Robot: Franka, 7 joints.
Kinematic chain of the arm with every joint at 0, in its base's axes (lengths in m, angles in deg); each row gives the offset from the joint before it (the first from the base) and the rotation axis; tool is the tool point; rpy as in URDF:
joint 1: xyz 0 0 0.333 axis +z
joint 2: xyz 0 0 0 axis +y
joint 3: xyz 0 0 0.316 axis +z
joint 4: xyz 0.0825 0 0 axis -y
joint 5: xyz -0.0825 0 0.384 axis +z
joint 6: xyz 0 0 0 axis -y
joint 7: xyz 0.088 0 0 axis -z
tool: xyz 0 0 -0.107 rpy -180 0 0
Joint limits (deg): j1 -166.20..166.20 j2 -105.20..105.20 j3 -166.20..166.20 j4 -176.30..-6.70 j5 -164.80..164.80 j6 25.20..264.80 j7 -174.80..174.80
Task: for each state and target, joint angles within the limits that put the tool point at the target. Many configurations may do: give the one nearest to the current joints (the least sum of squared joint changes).
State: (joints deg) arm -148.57 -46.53 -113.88 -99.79 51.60 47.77 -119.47
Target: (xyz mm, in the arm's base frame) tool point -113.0 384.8 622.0
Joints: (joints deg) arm -155.45 -43.99 -82.40 -102.48 53.75 31.62 -119.47
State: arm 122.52 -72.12 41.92 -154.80 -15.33 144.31 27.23
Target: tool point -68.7 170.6 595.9
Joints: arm 101.67 -88.75 8.18 -166.33 -17.34 132.90 27.23
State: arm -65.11 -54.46 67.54 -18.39 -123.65 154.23 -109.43
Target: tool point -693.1 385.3 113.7
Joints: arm -21.08 -102.23 76.78 -6.70 -117.95 176.52 -109.43
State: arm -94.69 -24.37 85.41 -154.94 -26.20 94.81 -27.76
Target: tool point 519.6 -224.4 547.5
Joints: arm -106.33 -17.75 79.70 -108.77 -30.22 116.16 -27.76
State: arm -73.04 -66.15 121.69 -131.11 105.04 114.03 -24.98
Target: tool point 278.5 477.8 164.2
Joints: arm -61.27 -52.62 116.50 -123.06 105.67 112.15 -24.98
